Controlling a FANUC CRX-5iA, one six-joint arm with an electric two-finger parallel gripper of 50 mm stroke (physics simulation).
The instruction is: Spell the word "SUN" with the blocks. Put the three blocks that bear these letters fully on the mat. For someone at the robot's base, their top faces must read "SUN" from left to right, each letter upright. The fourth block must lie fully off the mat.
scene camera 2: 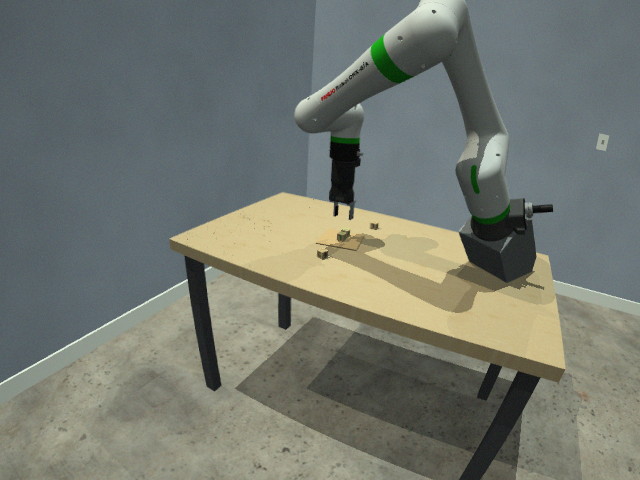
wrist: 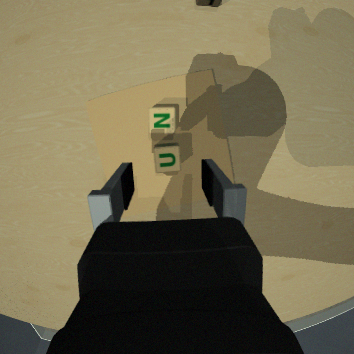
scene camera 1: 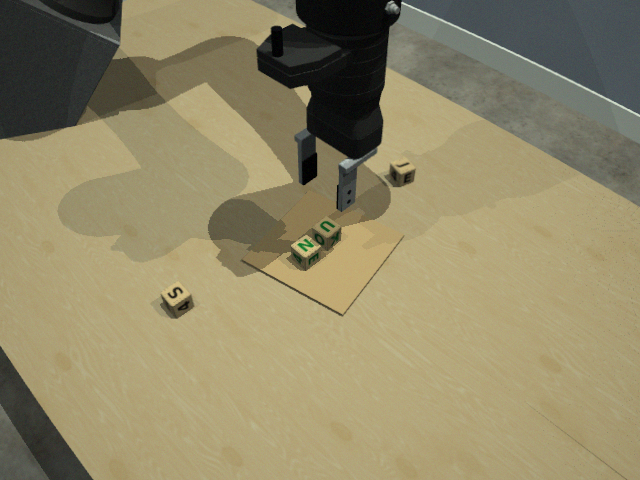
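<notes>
I can see my gripper [scene camera 1: 326, 192], and there's the gripper [scene camera 2: 343, 217] again, and the gripper [wrist: 166, 174] once more. There's also a mat [scene camera 1: 335, 282], and I can see the mat [wrist: 119, 120] here too.
</notes>
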